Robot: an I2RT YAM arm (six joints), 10 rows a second.
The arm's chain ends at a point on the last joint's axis. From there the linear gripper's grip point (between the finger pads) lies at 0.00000 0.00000 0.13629 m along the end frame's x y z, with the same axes.
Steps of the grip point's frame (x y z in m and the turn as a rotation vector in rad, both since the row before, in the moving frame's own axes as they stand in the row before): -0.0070, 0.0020, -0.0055, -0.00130, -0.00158, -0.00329; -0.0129, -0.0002, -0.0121, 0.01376, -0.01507, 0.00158; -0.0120, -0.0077, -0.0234, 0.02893, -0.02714, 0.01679; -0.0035, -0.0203, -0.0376, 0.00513, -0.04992, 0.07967
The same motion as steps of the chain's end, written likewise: -0.0068, 0.0018, -0.0055, -0.00130, -0.00158, -0.00329; -0.0108, 0.0017, -0.0121, 0.01376, -0.01507, 0.00158; -0.0083, -0.0037, -0.0233, 0.02893, -0.02714, 0.01679; 0.0033, -0.0193, -0.0374, 0.00513, -0.04992, 0.07967
